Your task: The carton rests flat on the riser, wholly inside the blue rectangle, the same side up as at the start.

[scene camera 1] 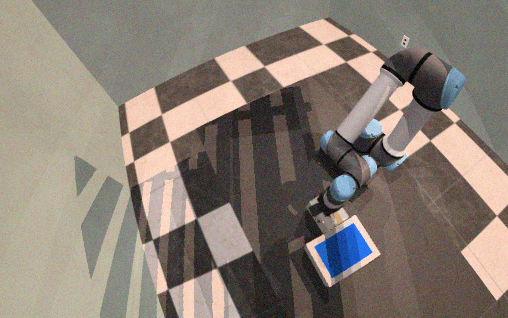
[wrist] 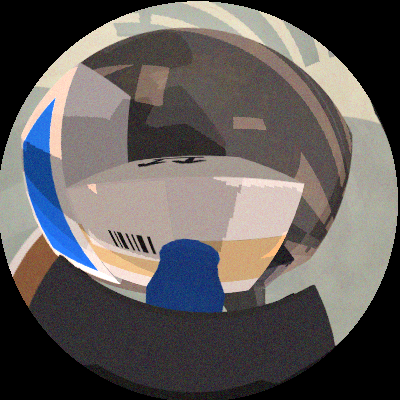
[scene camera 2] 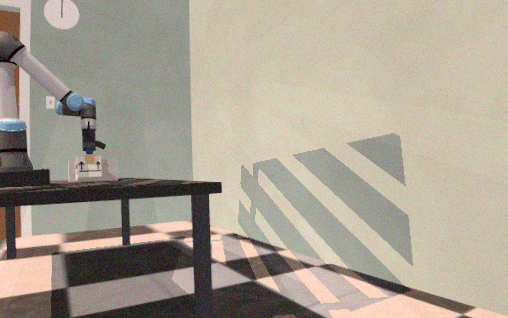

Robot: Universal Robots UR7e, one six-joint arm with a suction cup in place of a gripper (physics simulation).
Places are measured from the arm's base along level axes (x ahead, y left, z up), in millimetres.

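Pixels of known places: hand, its tool point: [wrist: 189, 244] [scene camera 2: 89, 158]; arm's base, origin of its link: [scene camera 1: 356, 152] [scene camera 2: 13, 172].
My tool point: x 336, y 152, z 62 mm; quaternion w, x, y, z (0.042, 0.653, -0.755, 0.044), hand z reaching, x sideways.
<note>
Ahead of a thing's pixels: the offset from my tool point to its middle.
The white carton @[dx -7, dy +13, dz -47 mm] [scene camera 1: 326, 223] [scene camera 2: 90, 169] [wrist: 197, 210] has a tan tape band, a barcode on top and black arrows that point up on its side. It is upright, right beside the riser and outside the blue rectangle, at or very near table height; any gap below it cannot be made out. My suction gripper [scene camera 2: 89, 151] [wrist: 187, 250] has its blue cup on the carton's top and holds it. The white riser @[dx +41, dy +195, dz -62 mm] [scene camera 1: 316, 260] [scene camera 2: 111, 170] [wrist: 92, 132] bears the blue rectangle @[dx +41, dy +195, dz -2 mm] [scene camera 1: 344, 250] [wrist: 41, 175]. Whether carton and riser touch is unclear.
The dark table [scene camera 2: 165, 187] carries the arm's base [scene camera 2: 15, 155]. In the first scene view the arm reaches in from the upper right, above the carton. Striped shadows cross the table top and the checkered floor [scene camera 1: 225, 235].
</note>
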